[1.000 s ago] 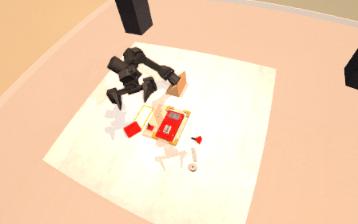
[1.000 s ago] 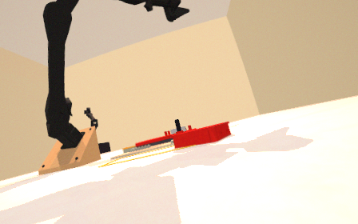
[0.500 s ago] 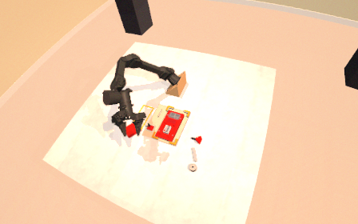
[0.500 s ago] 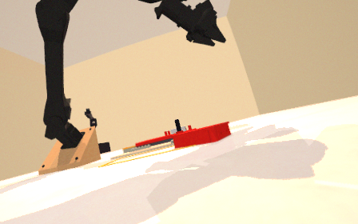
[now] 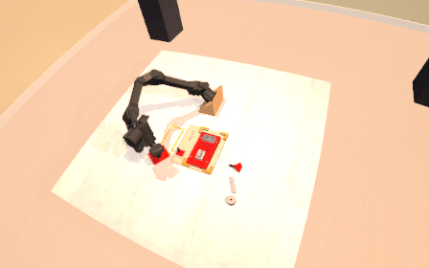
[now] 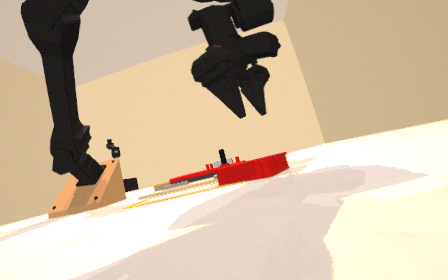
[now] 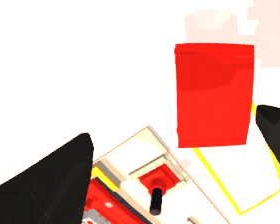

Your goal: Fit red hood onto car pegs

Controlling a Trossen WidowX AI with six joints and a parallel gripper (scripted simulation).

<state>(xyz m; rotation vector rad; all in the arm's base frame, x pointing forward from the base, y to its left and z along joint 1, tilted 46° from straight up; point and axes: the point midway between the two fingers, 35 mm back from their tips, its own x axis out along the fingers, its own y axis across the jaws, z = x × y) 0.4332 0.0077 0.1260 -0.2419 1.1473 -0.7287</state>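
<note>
The red hood lies 30 mm behind my gripper tip, 30 mm to the right of it and 80 mm below it. From my gripper tip the other things lie so: white bar (40 mm behind, 400 mm to the left, 90 mm below).
</note>
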